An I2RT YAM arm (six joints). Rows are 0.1 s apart.
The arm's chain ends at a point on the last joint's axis. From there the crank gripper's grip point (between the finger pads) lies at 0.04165 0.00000 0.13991 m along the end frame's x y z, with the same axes.
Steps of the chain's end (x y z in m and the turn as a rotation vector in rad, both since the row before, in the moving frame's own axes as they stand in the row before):
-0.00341 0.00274 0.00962 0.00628 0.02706 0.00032
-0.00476 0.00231 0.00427 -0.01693 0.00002 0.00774
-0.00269 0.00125 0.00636 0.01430 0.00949 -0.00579
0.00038 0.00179 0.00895 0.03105 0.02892 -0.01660
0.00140 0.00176 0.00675 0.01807 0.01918 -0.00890
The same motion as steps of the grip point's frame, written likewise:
0.00036 0.00188 0.00844 0.00628 0.02706 0.00032
-0.00477 0.00500 0.00425 -0.01693 0.00002 0.00774
-0.00137 -0.00099 0.00594 0.01430 0.00949 -0.00579
0.00437 -0.00326 0.00761 0.03105 0.02892 -0.01660
0.00406 -0.00114 0.00590 0.01807 0.01918 -0.00890

